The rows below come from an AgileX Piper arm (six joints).
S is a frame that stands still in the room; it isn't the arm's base.
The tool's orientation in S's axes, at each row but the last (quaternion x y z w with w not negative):
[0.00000 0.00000 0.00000 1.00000]
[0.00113 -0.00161 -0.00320 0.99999]
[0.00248 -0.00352 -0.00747 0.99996]
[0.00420 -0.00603 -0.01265 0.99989]
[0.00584 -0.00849 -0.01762 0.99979]
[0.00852 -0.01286 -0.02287 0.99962]
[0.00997 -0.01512 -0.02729 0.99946]
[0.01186 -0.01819 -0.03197 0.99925]
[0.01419 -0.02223 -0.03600 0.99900]
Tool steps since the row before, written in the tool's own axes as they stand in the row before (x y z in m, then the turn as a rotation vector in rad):
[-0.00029 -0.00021 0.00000 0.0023 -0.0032 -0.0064]
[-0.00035 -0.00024 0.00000 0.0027 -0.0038 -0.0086]
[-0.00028 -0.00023 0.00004 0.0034 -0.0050 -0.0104]
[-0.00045 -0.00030 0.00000 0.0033 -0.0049 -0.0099]
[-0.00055 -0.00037 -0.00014 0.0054 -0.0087 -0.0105]
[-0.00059 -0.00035 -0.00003 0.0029 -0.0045 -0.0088]
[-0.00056 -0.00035 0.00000 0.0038 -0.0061 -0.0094]
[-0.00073 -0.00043 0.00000 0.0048 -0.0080 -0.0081]
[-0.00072 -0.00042 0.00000 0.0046 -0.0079 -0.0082]
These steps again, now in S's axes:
[-0.00029 -0.00021 0.00000 0.0023 -0.0032 -0.0064]
[-0.00035 -0.00024 0.00000 0.0027 -0.0038 -0.0086]
[-0.00028 -0.00023 0.00004 0.0034 -0.0050 -0.0104]
[-0.00046 -0.00029 -0.00001 0.0033 -0.0049 -0.0099]
[-0.00056 -0.00035 -0.00015 0.0053 -0.0088 -0.0105]
[-0.00060 -0.00032 -0.00005 0.0029 -0.0045 -0.0088]
[-0.00058 -0.00032 -0.00002 0.0038 -0.0061 -0.0094]
[-0.00076 -0.00038 -0.00004 0.0046 -0.0081 -0.0081]
[-0.00075 -0.00037 -0.00004 0.0044 -0.0080 -0.0082]

